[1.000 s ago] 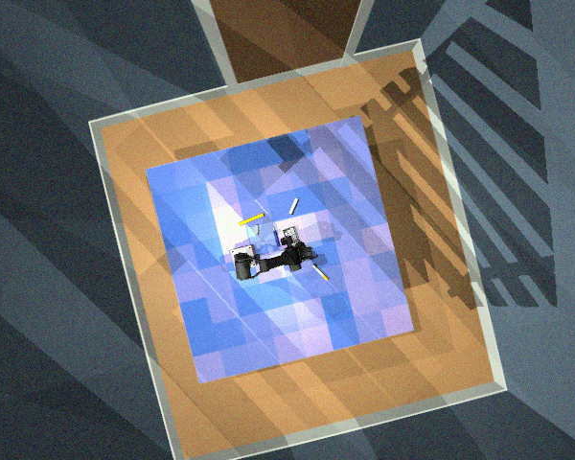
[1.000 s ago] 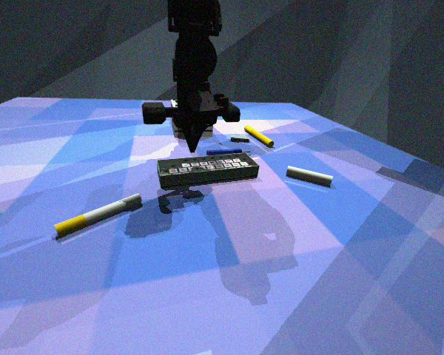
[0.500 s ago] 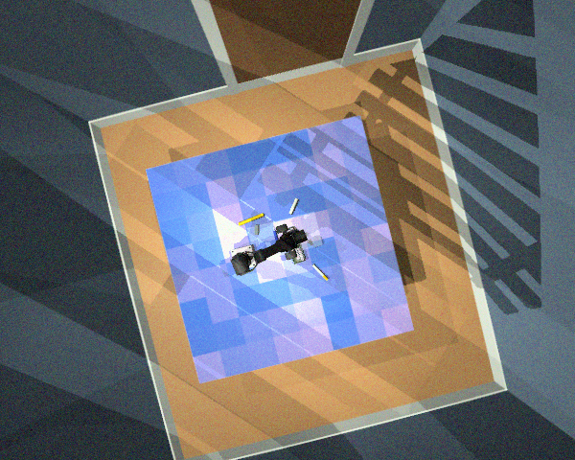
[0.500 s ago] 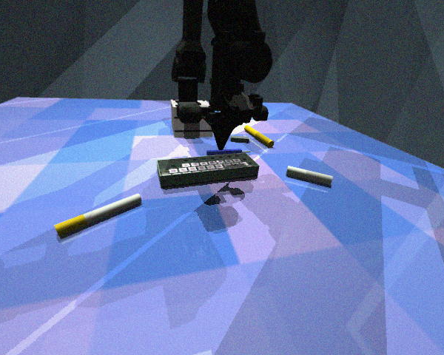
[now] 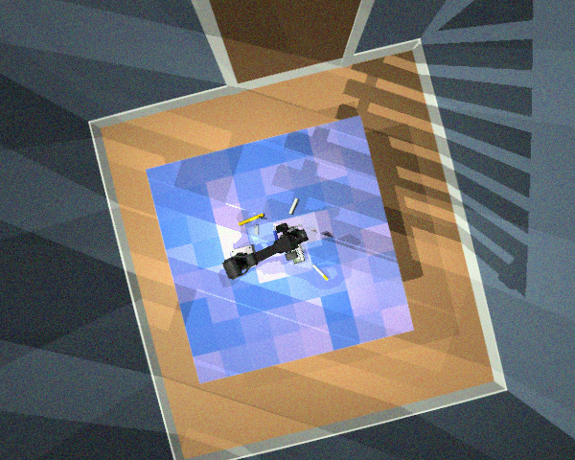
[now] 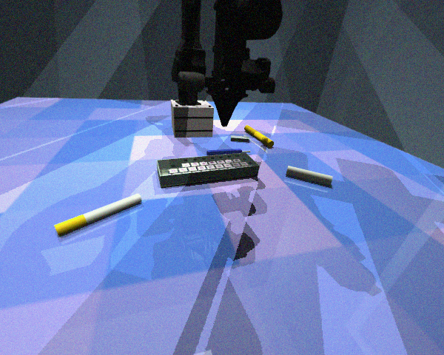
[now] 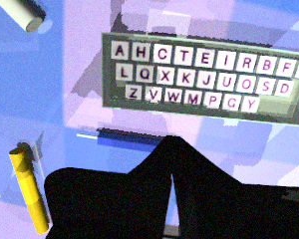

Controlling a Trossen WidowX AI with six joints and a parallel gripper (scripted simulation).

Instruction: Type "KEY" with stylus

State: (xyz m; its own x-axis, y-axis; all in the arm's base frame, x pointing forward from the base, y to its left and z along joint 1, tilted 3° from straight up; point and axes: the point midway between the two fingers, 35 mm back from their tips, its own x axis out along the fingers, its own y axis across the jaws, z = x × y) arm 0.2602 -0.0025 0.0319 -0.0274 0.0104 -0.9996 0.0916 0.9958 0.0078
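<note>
The blue stylus lies 90 mm below my gripper tip, 70 mm to the left of it and 50 mm behind it. The rest, counted from my gripper tip: yellow cylinder (200 mm to the left, 140 mm behind, 90 mm below); yellow-and-white pen (260 mm to the right, 100 mm ahead, 90 mm below); white cylinder (160 mm to the left, 120 mm ahead, 90 mm below).
</note>
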